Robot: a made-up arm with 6 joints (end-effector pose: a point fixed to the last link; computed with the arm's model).
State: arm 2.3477 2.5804 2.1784 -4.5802 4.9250 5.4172
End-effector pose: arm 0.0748 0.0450 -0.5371 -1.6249 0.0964 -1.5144
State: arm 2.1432 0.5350 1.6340 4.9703 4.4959 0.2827
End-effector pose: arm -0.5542 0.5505 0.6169 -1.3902 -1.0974 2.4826
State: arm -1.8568 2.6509 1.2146 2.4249 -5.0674 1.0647
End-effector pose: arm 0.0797 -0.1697 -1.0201 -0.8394 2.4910 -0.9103
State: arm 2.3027 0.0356 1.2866 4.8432 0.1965 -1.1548
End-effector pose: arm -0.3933 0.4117 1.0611 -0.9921 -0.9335 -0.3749
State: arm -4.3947 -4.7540 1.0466 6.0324 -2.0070 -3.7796
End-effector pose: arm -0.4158 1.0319 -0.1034 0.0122 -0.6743 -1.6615
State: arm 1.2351 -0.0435 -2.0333 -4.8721 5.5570 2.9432
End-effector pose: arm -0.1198 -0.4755 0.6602 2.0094 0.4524 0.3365
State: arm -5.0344 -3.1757 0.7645 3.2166 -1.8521 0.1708
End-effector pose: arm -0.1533 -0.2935 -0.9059 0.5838 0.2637 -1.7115
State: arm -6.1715 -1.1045 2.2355 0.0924 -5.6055 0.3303
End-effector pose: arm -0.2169 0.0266 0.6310 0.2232 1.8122 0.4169
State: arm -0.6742 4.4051 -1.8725 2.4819 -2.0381 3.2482
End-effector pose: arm -0.5198 0.3780 -0.4869 -0.4455 -1.5496 0.2868
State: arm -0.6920 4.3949 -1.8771 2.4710 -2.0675 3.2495
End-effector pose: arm -0.5071 0.3824 -0.4888 -0.4659 -1.5239 0.2852
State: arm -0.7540 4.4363 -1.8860 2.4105 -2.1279 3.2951
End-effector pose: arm -0.4980 0.4240 -0.4509 -0.5012 -1.4051 0.3133
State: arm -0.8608 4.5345 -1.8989 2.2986 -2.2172 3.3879
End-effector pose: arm -0.4795 0.5031 -0.3680 -0.5240 -1.1975 0.3744
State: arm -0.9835 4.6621 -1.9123 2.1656 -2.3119 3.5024
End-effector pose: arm -0.4383 0.5905 -0.2600 -0.5003 -0.9758 0.4542
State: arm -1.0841 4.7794 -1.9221 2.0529 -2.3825 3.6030
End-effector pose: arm -0.3885 0.6539 -0.1613 -0.4416 -0.8191 0.5287
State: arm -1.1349 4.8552 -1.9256 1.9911 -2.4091 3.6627
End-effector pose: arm -0.3599 0.6837 -0.0992 -0.3898 -0.7553 0.5758
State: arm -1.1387 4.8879 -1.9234 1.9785 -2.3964 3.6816
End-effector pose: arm -0.3615 0.6904 -0.0749 -0.3636 -0.7589 0.5921
